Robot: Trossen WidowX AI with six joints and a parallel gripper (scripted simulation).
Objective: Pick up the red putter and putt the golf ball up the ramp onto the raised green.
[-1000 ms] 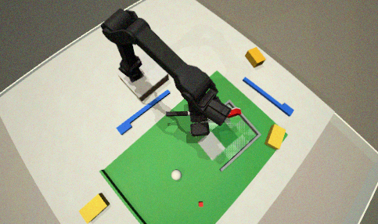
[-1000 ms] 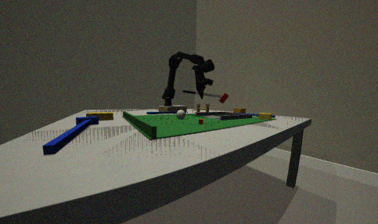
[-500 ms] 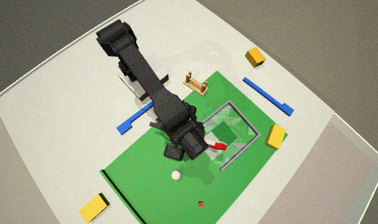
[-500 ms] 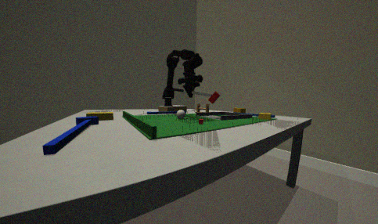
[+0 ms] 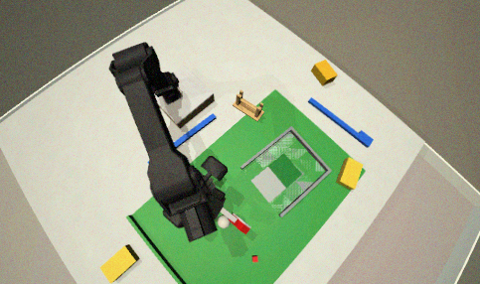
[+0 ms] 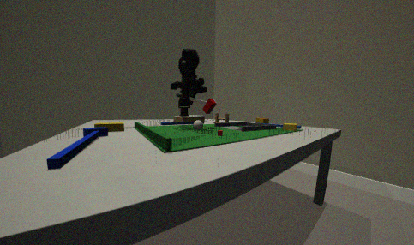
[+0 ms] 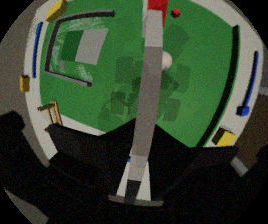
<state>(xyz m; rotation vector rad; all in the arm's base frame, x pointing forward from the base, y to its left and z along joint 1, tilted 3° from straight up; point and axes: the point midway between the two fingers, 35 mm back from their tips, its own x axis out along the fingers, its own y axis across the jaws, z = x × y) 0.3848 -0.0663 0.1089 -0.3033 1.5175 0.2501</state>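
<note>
Now: gripper tip 11 cm short of the white golf ball, 9 cm above it and 1 cm to the right of it. Also, from my gripper tip: wooden putter stand (30 cm to the left, 20 cm behind, 8 cm below); small red marker (26 cm ahead, 10 cm below, 3 cm to the left); green mat (14 cm to the left, 11 cm below, 9 cm ahead).
</note>
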